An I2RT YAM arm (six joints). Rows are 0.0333 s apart.
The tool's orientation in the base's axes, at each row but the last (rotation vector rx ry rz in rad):
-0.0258, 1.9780, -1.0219
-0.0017, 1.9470, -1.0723
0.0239, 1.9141, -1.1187
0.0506, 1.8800, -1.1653
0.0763, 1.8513, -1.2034
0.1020, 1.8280, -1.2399
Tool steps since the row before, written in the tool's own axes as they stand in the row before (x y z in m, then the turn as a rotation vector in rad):
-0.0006, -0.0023, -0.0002, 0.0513, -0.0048, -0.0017
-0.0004, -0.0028, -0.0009, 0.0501, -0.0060, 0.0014
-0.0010, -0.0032, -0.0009, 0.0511, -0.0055, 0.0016
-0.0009, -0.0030, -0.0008, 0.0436, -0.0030, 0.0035
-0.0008, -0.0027, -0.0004, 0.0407, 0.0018, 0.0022
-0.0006, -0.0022, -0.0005, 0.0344, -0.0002, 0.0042
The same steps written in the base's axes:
-0.0006, -0.0012, 0.0020, -0.0341, -0.0216, -0.0320
-0.0015, -0.0010, 0.0024, -0.0317, -0.0240, -0.0311
-0.0013, -0.0009, 0.0031, -0.0320, -0.0242, -0.0322
-0.0014, -0.0007, 0.0028, -0.0251, -0.0213, -0.0290
-0.0011, -0.0008, 0.0025, -0.0219, -0.0166, -0.0301
-0.0011, -0.0005, 0.0020, -0.0179, -0.0167, -0.0245

